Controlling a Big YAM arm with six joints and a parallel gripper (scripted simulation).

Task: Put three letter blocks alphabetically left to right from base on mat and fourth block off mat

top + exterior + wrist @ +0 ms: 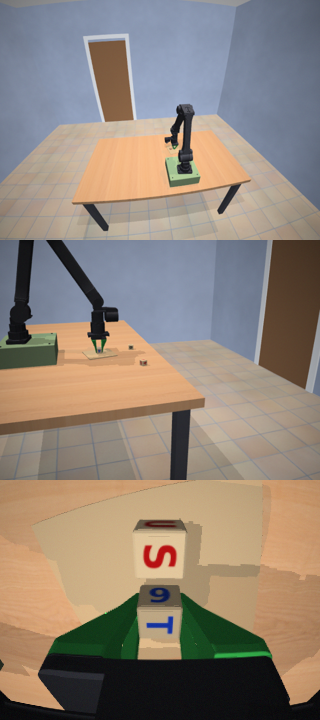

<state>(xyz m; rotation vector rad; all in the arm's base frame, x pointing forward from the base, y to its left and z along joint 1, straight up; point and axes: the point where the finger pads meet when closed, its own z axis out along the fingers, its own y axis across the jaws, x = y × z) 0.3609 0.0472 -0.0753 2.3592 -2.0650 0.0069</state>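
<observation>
My hand is 20 mm above the tan mat.
</observation>
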